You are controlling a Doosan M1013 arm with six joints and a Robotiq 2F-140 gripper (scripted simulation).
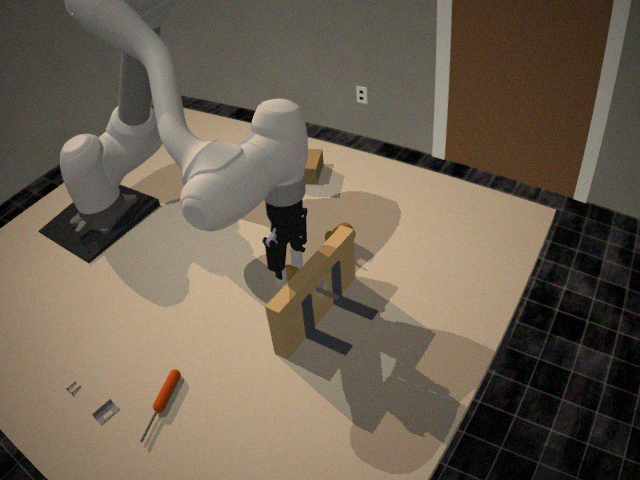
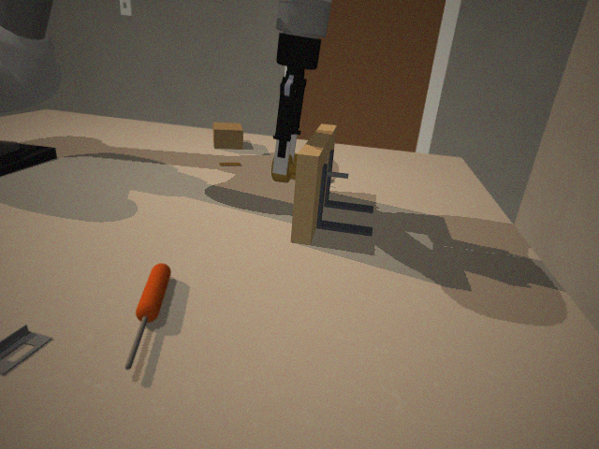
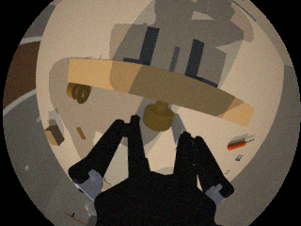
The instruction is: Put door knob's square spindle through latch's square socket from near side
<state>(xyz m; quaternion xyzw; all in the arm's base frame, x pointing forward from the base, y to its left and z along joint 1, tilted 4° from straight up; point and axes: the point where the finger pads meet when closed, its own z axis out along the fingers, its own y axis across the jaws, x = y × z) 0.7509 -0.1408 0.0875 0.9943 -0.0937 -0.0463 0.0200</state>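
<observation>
Now: the brass door knob 4 cm ahead of my hand, 3 cm below it and 1 cm to the right of it. From my hand the other things lie so: brass round piece 24 cm to the left, 9 cm below, 3 cm ahead; then latch socket 7 cm ahead, 3 cm below, 1 cm to the right; then upright wooden board 7 cm ahead, 3 cm below, 1 cm to the right.
</observation>
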